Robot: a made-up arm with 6 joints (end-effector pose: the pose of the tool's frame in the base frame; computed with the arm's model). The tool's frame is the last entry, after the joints. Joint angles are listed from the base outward.
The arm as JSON. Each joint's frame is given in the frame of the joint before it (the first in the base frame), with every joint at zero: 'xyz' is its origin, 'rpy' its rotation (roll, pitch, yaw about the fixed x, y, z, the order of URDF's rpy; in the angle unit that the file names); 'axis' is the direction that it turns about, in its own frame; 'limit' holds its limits. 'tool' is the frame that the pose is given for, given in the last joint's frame.
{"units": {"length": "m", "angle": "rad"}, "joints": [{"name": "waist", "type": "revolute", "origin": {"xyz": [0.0, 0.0, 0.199], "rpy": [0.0, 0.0, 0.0]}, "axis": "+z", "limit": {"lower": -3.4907, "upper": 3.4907}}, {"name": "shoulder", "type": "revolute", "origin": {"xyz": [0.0, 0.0, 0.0], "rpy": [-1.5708, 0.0, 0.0]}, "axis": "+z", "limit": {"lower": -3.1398, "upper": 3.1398}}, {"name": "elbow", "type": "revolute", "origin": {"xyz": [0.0, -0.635, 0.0], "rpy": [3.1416, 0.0, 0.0]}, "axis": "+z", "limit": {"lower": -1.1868, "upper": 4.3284}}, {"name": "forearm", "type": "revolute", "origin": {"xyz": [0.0, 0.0, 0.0], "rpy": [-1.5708, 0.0, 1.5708]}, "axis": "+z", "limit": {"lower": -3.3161, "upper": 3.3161}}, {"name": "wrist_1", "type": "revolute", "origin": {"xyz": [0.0, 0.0, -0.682], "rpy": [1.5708, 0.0, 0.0]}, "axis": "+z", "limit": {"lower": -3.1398, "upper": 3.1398}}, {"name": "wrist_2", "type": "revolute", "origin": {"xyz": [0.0, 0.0, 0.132], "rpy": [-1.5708, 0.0, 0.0]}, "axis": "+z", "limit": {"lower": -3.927, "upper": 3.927}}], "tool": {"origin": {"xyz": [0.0, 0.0, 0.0], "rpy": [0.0, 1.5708, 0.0]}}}
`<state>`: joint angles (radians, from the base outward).
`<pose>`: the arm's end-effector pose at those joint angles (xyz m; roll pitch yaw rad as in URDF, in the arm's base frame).
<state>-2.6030 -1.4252 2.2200 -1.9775 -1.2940 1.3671</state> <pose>1.1291 0.6138 0.0682 2.9146 0.4838 -0.9692</pose>
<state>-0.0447 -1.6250 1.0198 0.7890 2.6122 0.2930</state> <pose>-1.2811 -0.0358 0.4073 0.8375 0.8098 0.5018</pose>
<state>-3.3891 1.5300 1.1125 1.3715 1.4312 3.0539</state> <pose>-1.2640 0.3464 0.0666 2.1029 -0.1231 -2.0281</pose>
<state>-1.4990 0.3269 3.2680 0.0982 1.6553 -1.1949</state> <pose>-0.1645 0.4564 0.9235 -2.6379 1.4195 0.9374</pose>
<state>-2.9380 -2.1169 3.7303 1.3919 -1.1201 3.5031</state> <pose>-0.1325 -0.0034 -0.3011 0.8749 0.3354 2.1282</pose>
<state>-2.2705 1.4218 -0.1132 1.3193 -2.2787 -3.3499</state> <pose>-0.5275 -0.5757 -0.3837 0.2536 -0.6985 2.1611</pose>
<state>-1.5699 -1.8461 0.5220 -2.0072 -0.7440 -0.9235</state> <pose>0.0549 1.0155 0.5884 0.1732 -0.3144 0.8702</pose>
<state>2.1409 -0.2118 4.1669 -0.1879 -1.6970 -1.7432</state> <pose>0.3143 -0.2500 0.1835 -1.3303 -0.4535 -1.2083</pose>
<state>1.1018 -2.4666 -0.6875 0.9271 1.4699 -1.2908</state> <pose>-0.2191 -0.6077 0.3487 -2.0170 0.0249 -2.9605</pose>
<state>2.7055 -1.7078 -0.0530 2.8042 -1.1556 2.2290</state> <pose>0.6089 -0.4212 0.7882 -2.1996 -0.3358 -0.1095</pose>
